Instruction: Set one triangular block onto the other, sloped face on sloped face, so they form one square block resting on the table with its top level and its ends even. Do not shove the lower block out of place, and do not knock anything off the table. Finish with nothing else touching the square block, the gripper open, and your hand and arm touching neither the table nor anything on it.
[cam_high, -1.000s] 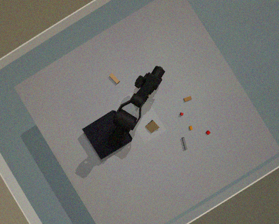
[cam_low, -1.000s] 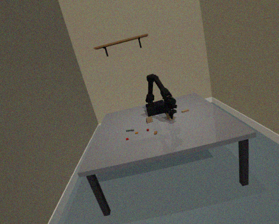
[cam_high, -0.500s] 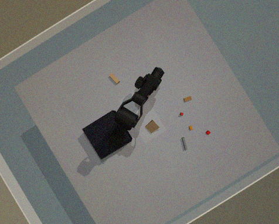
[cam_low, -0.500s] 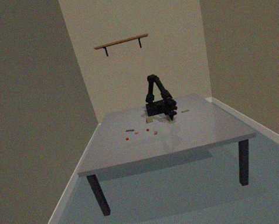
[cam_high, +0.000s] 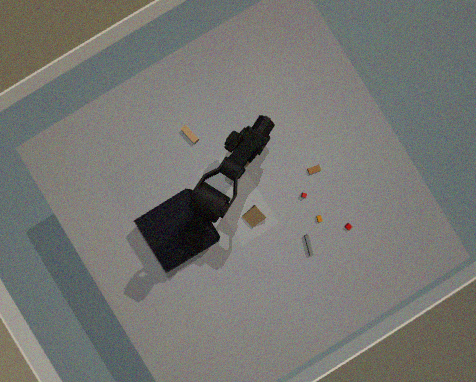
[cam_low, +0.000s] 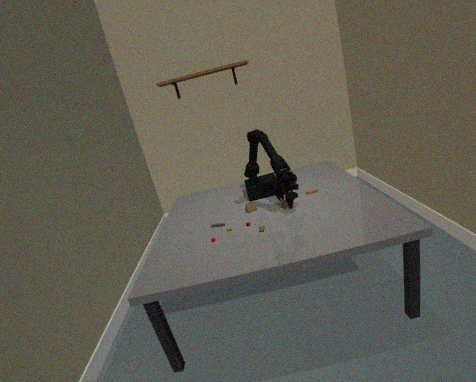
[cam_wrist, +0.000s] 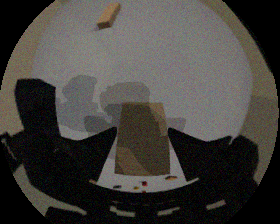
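The tan triangular block lies 1 cm to the right of my gripper tip and 1 cm above it. From my gripper tip the other things lie so: grey bar: 40 cm to the right, 10 cm ahead; then orange cube: 32 cm to the right, 18 cm ahead.
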